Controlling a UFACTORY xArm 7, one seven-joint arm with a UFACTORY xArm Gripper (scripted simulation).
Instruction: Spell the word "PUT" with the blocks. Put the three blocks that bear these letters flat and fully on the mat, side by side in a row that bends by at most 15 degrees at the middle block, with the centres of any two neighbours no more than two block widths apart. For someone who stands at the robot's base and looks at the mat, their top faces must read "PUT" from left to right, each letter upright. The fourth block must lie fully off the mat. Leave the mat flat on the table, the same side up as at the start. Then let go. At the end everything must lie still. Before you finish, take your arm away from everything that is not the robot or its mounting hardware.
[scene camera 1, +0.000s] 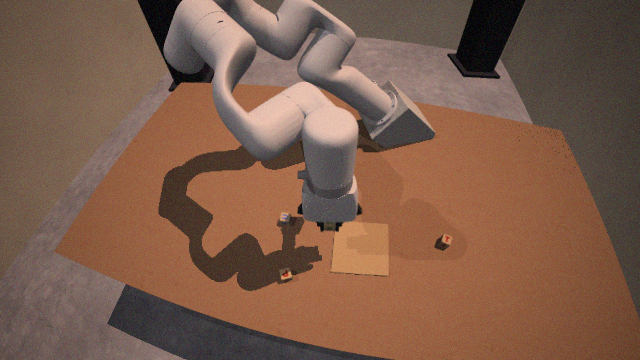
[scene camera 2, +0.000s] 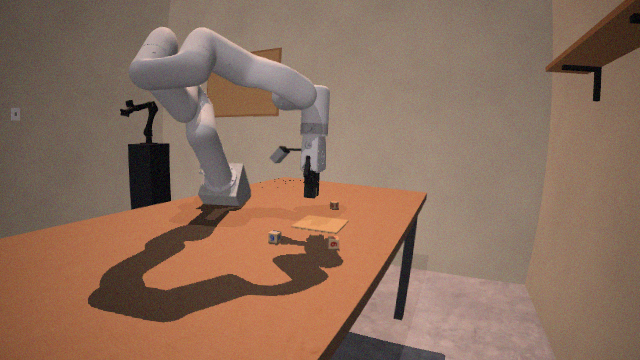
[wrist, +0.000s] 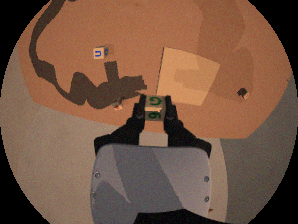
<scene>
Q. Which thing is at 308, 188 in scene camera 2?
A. My gripper.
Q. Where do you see my gripper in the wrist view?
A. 155, 102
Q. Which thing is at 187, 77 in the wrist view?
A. A tan mat.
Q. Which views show my gripper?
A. Scene camera 1, scene camera 2 and the wrist view: all of them.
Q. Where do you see a tan mat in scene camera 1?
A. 362, 248
</scene>
